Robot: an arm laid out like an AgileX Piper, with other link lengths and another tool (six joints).
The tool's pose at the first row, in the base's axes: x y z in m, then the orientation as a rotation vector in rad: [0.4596 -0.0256 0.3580 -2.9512 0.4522 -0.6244]
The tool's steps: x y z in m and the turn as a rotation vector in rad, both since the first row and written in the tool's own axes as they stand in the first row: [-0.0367 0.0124 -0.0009 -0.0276 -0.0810 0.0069]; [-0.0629 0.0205 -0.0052 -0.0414 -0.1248 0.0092]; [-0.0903 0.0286 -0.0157 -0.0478 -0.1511 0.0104]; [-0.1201 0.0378 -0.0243 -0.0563 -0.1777 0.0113]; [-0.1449 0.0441 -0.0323 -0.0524 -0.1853 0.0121]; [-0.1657 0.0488 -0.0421 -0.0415 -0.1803 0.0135]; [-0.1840 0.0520 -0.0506 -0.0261 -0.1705 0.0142]
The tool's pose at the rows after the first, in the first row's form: [0.4239 -0.0262 0.3430 -2.9863 0.4668 -0.4997]; [0.3971 -0.0261 0.3357 -3.0027 0.4719 -0.4316]; [0.3667 -0.0257 0.3336 -3.0102 0.4737 -0.3908]; [0.3348 -0.0256 0.3287 -3.0193 0.4759 -0.3491]; [0.3082 -0.0243 0.3256 -3.0156 0.4744 -0.3380]; [0.2848 -0.0227 0.3259 -3.0047 0.4721 -0.3469]; [0.2645 -0.0204 0.3262 -2.9896 0.4673 -0.3636]
